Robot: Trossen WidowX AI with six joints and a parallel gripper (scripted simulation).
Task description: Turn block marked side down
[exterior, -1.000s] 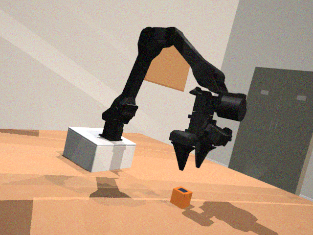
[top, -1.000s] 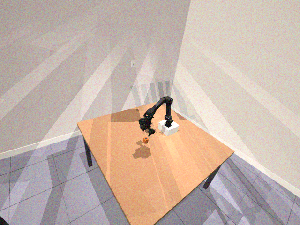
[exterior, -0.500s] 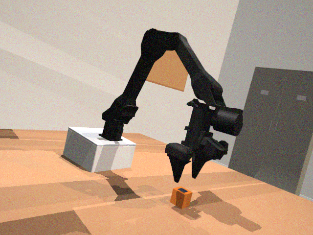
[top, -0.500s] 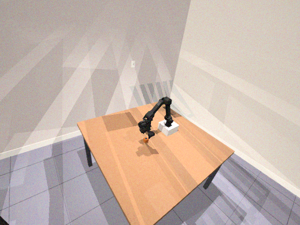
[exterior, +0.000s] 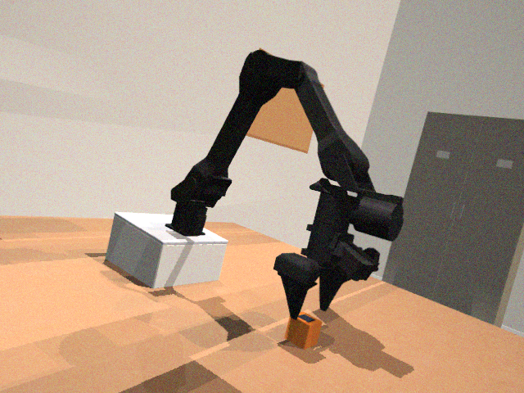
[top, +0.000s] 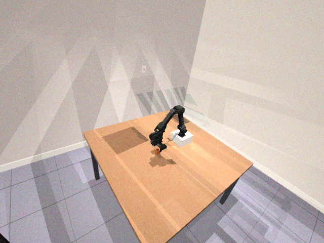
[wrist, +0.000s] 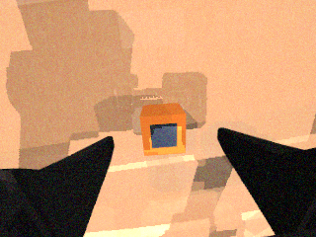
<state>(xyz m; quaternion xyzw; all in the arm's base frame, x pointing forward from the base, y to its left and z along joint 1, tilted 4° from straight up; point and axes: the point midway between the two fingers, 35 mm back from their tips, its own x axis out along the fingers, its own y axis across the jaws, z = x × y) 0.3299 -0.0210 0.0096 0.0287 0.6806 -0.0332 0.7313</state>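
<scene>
The orange block is 2 cm below my gripper tip.
</scene>
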